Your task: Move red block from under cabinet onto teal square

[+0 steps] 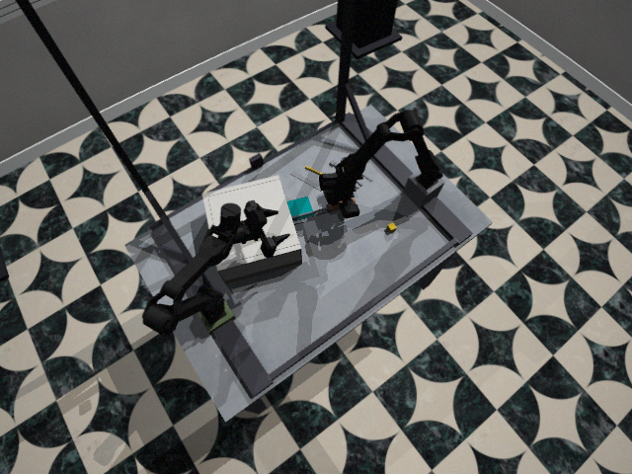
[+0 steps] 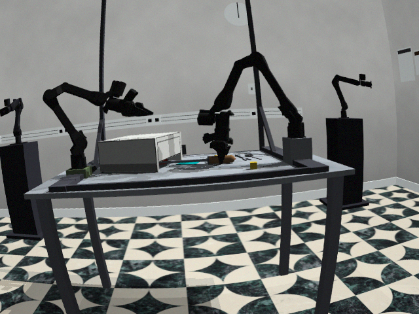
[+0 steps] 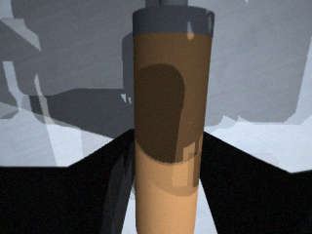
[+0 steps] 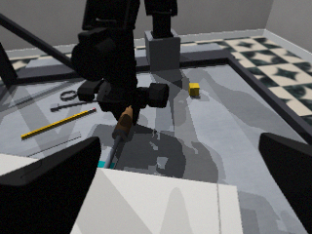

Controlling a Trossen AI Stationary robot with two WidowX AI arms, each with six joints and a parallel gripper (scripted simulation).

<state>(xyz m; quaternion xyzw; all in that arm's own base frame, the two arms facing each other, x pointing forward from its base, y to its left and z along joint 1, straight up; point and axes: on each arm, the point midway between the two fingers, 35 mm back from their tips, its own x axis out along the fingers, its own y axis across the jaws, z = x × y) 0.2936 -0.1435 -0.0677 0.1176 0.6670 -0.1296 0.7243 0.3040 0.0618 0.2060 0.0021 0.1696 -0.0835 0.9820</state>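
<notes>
My left hand is 7 cm past the wooden-handled tool, 12 cm to the left of it and 2 cm above it. Round my left hand: small yellow cube 19 cm ahead, 10 cm to the left, 2 cm below; yellow pencil 16 cm behind, 2 cm to the left, 3 cm below; teal square 8 cm behind, 14 cm to the right, 3 cm below.
</notes>
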